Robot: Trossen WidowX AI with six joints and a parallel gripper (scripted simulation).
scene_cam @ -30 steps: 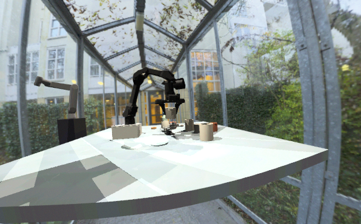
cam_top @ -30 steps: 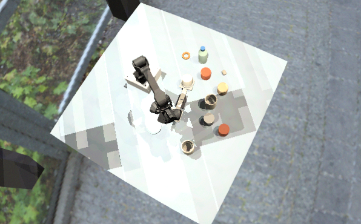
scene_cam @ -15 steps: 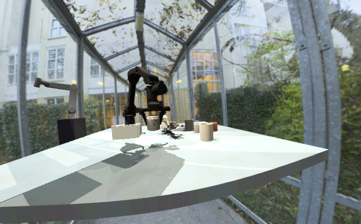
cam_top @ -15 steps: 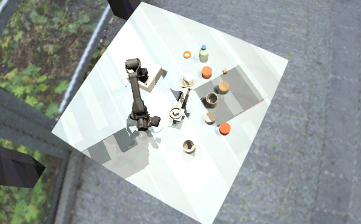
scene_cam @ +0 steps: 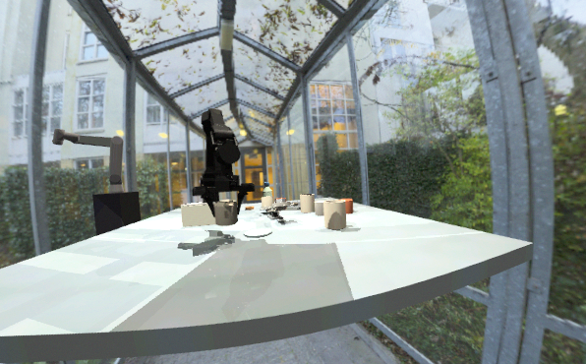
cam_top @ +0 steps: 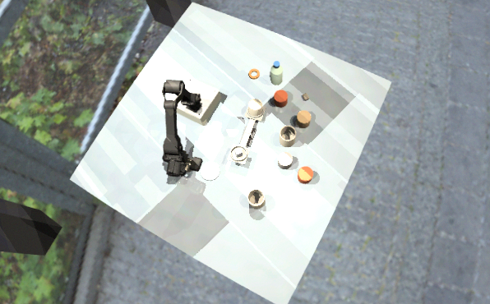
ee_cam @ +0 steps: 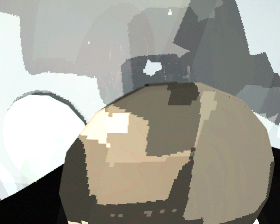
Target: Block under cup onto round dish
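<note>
Right now my gripper tip is 190 mm short of the grey block, 170 mm to the right of it and 10 mm below it. Round my gripper tip: bottle 650 mm to the left, 150 mm ahead, 40 mm above; round dish 100 mm ahead, 70 mm below, 40 mm to the left; tan cylinder 510 mm to the left, 370 mm ahead, 40 mm below.
</note>
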